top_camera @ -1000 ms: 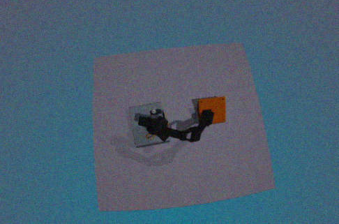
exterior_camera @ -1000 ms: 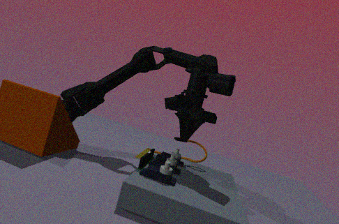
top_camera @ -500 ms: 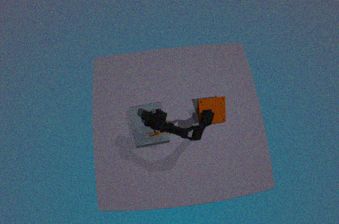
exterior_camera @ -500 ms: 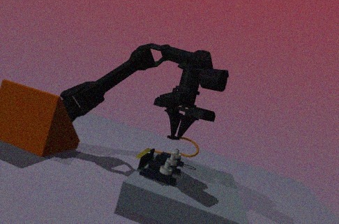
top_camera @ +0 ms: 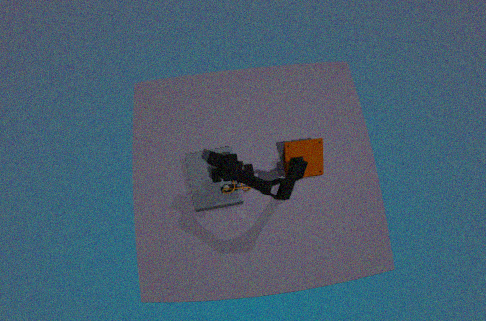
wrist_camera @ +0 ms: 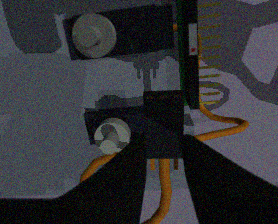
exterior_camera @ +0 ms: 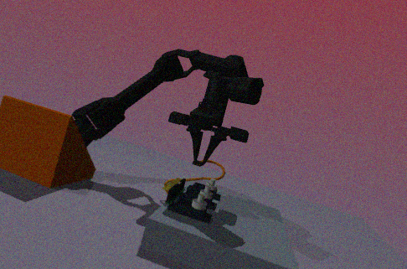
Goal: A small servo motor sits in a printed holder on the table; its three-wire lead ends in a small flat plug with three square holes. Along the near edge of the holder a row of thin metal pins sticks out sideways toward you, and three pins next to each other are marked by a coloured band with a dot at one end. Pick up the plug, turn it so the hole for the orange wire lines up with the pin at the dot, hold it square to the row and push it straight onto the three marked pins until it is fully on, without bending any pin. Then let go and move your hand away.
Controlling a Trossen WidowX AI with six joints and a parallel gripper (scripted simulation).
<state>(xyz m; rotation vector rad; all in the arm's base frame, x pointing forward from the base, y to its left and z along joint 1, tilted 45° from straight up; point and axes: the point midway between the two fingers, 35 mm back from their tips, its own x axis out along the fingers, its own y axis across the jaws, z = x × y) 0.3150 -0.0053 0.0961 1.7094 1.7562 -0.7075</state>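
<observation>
Right now my gripper tip is 3 cm short of the servo, 5 cm to the left of it and 7 cm above it. Round my gripper tip: grey printed holder: 14 cm ahead, 4 cm to the right, 10 cm below.
</observation>
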